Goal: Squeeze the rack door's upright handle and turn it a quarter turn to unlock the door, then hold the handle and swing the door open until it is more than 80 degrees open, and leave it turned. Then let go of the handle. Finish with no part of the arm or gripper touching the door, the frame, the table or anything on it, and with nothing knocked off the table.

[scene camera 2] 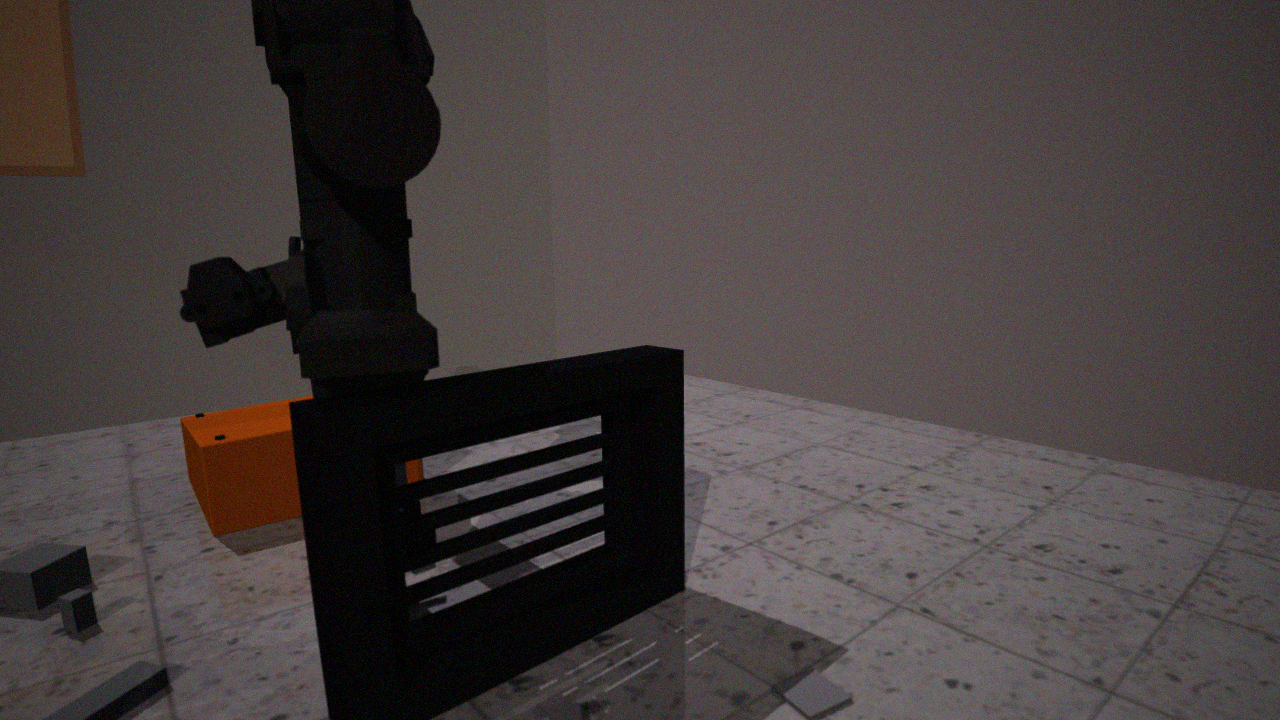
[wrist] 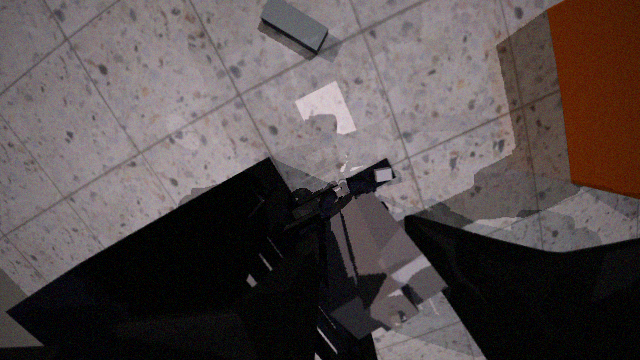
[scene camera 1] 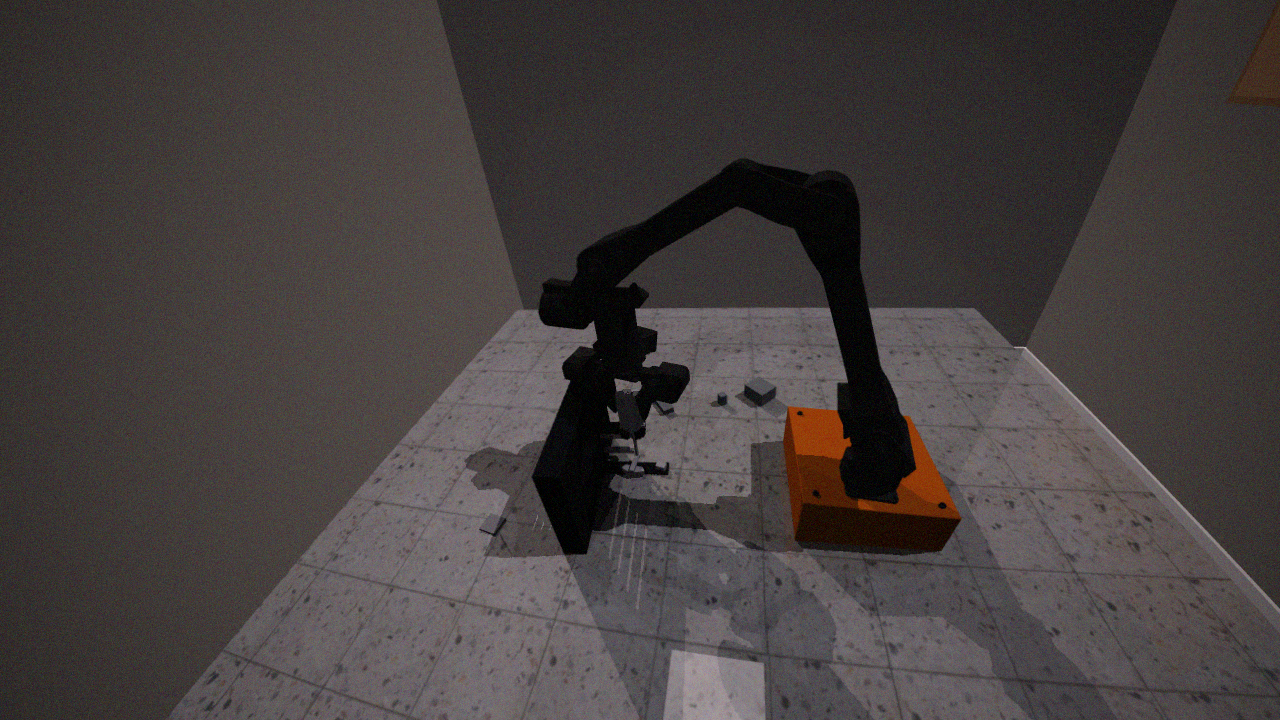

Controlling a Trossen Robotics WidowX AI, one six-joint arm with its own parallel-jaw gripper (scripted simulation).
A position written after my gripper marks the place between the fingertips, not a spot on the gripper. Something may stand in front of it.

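Observation:
My gripper (scene camera 1: 630, 414), (wrist: 360, 230) is visible. Also visible: a black rack frame (scene camera 2: 336, 438), (scene camera 1: 551, 476), (wrist: 154, 270).

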